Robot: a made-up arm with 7 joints. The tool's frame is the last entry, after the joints.
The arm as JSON. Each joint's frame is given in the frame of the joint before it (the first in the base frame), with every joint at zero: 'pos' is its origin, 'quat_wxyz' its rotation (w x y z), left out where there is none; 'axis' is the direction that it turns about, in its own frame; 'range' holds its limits. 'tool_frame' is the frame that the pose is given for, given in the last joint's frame.
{
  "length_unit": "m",
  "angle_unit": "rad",
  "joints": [
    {
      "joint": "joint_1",
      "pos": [
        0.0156,
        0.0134,
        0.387
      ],
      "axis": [
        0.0,
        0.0,
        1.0
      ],
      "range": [
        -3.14,
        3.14
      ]
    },
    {
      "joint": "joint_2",
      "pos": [
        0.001,
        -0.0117,
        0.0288
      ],
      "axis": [
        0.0,
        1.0,
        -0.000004
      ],
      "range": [
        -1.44,
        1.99
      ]
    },
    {
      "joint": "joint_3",
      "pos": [
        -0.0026,
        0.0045,
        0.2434
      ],
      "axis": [
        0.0,
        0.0,
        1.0
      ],
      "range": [
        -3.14,
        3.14
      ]
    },
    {
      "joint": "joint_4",
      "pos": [
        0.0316,
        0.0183,
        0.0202
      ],
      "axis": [
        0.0,
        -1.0,
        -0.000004
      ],
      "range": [
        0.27,
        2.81
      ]
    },
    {
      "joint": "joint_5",
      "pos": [
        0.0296,
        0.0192,
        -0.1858
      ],
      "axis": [
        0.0,
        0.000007,
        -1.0
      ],
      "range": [
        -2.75,
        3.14
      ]
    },
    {
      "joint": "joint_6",
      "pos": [
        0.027,
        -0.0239,
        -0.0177
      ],
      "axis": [
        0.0,
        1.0,
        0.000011
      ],
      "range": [
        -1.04,
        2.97
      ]
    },
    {
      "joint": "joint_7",
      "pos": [
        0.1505,
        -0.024,
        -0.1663
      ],
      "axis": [
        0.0,
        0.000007,
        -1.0
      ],
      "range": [
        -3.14,
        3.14
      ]
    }
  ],
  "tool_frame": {
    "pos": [
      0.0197,
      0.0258,
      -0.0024
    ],
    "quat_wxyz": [
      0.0,
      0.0,
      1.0,
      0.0
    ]
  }
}
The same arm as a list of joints. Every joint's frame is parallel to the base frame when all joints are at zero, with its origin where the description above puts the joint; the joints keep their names.
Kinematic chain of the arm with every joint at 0, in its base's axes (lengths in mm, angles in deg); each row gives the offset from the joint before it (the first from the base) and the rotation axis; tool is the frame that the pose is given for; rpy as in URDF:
joint_1: xyz 15.6 13.4 387 axis +z
joint_2: xyz 1 -11.7 28.8 axis +y
joint_3: xyz -2.6 4.5 243.4 axis +z
joint_4: xyz 31.6 18.3 20.2 axis -y
joint_5: xyz 29.6 19.2 -185.8 axis -z
joint_6: xyz 27 -23.9 -17.7 axis +y
joint_7: xyz 150.5 -24 -166.3 axis -z
tool: xyz 19.7 25.8 -2.4 rpy 180 0 180
Joint limits (deg, base to tool): -179.91..179.91 -82.51..114.02 -179.91..179.91 15.47..161 -157.56..179.91 -59.59..170.17 -179.91..179.91

